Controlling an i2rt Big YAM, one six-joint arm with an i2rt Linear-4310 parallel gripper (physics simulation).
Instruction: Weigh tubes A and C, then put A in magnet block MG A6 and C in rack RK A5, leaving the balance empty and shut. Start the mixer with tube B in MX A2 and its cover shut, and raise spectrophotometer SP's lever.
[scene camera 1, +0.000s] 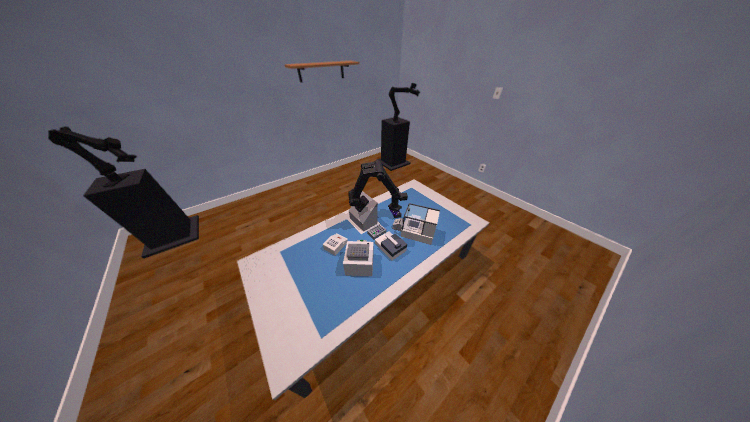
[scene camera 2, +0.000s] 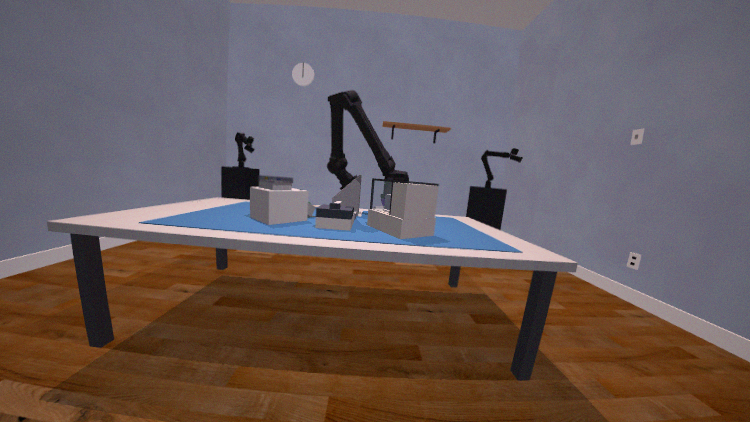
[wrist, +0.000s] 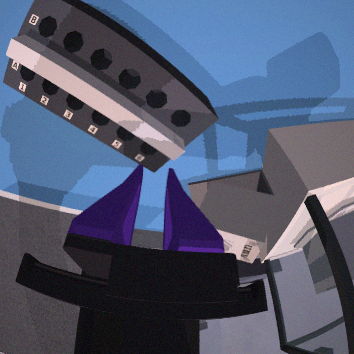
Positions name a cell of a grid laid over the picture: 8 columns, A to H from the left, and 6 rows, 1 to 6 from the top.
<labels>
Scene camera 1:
balance: E4
mixer: D4
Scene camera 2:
balance: E3
mixer: C3
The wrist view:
my gripper: D3
balance: G5
PRINT button box: F4
</labels>
